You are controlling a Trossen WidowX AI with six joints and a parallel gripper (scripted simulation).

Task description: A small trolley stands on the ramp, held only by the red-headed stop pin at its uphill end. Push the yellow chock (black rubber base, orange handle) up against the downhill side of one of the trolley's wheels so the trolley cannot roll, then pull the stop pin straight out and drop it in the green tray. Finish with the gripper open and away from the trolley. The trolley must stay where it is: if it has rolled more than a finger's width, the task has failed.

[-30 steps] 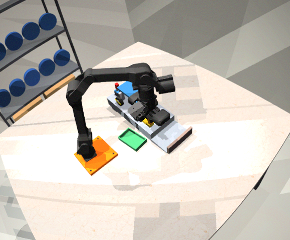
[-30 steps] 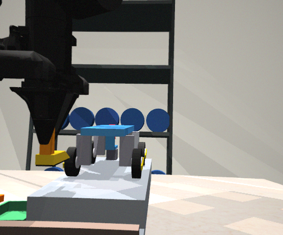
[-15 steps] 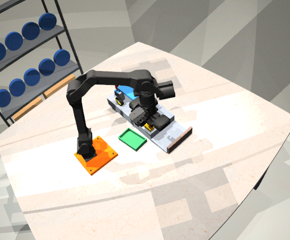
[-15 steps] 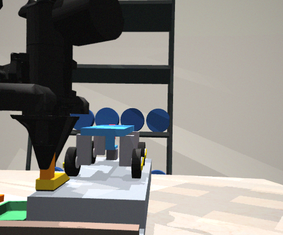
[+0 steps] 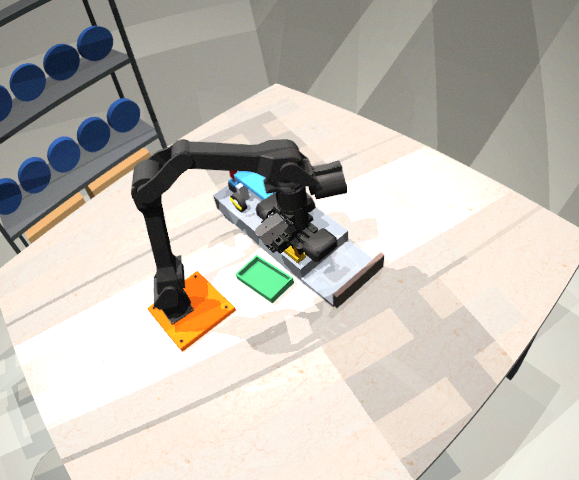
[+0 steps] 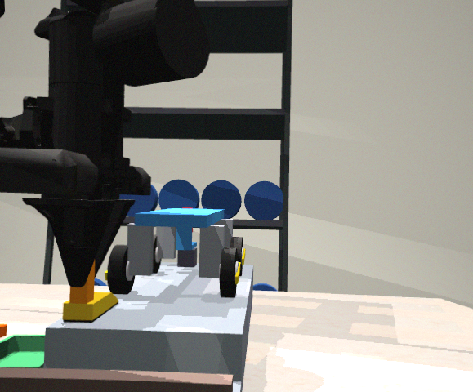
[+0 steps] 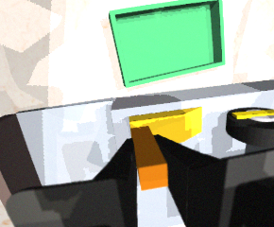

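Right now the red-headed stop pin is 270 mm to the left of my gripper tip, 50 mm above it and 20 mm ahead of it. Round my gripper tip: green tray: 90 mm below, 70 mm behind, 50 mm to the left; then brown stop bar: 120 mm to the right, 70 mm ahead, 50 mm below; then yellow chock: 20 mm to the left, 10 mm below.
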